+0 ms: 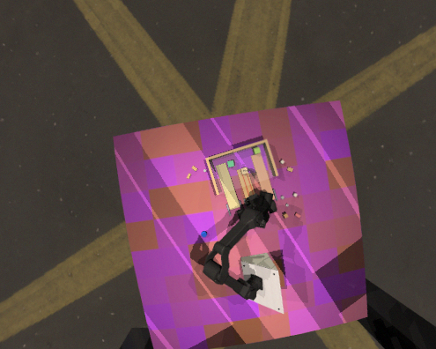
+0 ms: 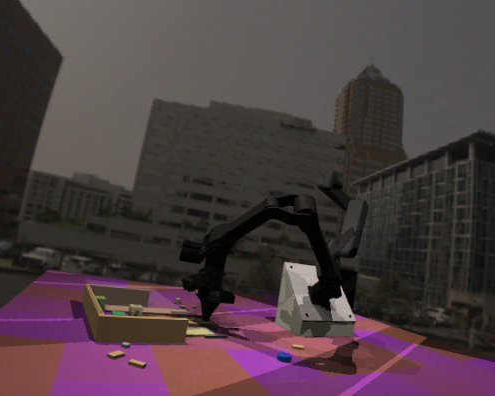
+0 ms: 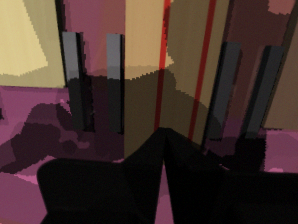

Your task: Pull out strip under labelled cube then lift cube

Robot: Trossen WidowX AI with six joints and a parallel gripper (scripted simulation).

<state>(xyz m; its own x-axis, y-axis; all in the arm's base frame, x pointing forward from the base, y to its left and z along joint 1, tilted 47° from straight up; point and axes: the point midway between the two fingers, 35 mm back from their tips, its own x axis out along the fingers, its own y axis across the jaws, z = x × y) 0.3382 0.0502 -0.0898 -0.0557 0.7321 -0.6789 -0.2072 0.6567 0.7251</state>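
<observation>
My gripper tip is 200 mm short of the pale cube marked n, 30 mm to the right of it and 20 mm below it. From my gripper tip the other things lie so: blue piece 270 mm to the left, 110 mm behind.
</observation>
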